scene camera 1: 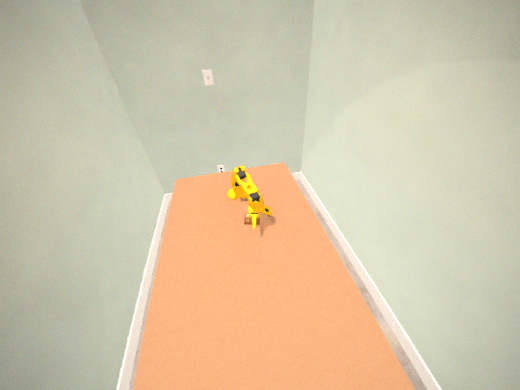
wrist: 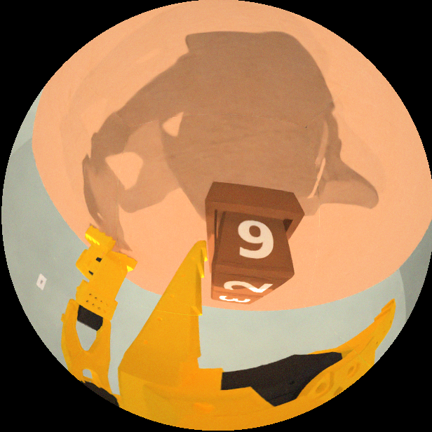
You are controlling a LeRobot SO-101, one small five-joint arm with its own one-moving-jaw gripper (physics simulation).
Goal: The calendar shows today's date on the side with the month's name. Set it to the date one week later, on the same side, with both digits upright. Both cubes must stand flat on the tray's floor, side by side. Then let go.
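The brown calendar tray stands on the orange table, partly behind the gripper in the scene view. In the wrist view a brown cube in it shows a white 9 on one face and a 2 turned sideways on another. A second brown cube shows a 3 turned sideways, just beyond the first. The month side and front digits cannot be read. My gripper is wide open and empty, its jaws apart. In the wrist view the fixed jaw's tip is close to the left of the tray; contact cannot be told.
The orange table stretches toward the scene camera, with pale green walls around it. The yellow and black arm stands behind the tray. A white wall plate and an outlet are on the back wall. The arm's shadow falls beside the tray.
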